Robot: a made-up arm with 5 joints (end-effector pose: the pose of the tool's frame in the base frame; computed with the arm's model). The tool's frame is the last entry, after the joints. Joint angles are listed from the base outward.
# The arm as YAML. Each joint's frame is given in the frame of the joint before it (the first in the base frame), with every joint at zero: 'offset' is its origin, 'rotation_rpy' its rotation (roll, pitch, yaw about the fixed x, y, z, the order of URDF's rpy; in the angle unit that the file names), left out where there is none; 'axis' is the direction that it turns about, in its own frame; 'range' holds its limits. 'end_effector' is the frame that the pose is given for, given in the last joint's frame.
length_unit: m
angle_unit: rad
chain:
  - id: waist
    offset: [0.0, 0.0, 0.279]
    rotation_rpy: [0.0, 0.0, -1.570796]
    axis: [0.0, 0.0, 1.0]
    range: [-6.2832, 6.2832]
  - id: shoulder
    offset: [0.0, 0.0, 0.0]
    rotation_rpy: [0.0, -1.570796, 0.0]
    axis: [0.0, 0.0, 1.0]
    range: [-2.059, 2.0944]
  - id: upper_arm
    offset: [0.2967, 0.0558, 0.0]
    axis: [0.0, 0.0, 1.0]
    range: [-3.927, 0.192]
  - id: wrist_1
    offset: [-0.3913, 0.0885, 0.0]
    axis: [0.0, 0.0, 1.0]
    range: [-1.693, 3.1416]
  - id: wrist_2
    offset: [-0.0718, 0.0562, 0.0]
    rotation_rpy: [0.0, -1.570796, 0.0]
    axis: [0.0, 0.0, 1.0]
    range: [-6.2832, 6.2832]
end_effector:
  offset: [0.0, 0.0, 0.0]
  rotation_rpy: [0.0, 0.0, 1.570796]
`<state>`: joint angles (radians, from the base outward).
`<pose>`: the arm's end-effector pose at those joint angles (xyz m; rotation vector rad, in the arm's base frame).
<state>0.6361 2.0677 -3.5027 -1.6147 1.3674</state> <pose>0.4702 0.3472 0.1999 -0.0906 0.0347 -1.1373</pose>
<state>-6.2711 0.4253 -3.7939 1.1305 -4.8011</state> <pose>0.0206 0.0002 0.9762 -0.7473 0.6755 -1.5231</pose>
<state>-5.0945 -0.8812 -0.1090 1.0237 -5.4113</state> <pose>0.0880 0.2191 0.2965 3.0738 0.4910 -0.0268</pose>
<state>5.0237 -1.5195 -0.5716 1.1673 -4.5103</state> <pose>0.0286 -0.0888 0.6228 -0.1434 2.6223 -1.2645</pose>
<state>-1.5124 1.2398 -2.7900 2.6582 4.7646</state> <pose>0.0381 -0.6515 0.3207 -2.0343 -0.0063 0.0696</pose>
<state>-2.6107 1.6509 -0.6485 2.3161 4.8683</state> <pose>0.0289 0.0170 -0.0050 0.1511 -0.1029 -0.8816</pose>
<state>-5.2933 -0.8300 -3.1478 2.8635 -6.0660</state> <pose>-0.2424 -0.3693 0.7358 -2.0868 -0.8489 -1.1556</pose>
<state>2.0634 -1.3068 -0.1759 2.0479 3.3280</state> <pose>-0.0637 0.1187 0.3733 2.2634 -1.6582 0.7351</pose>
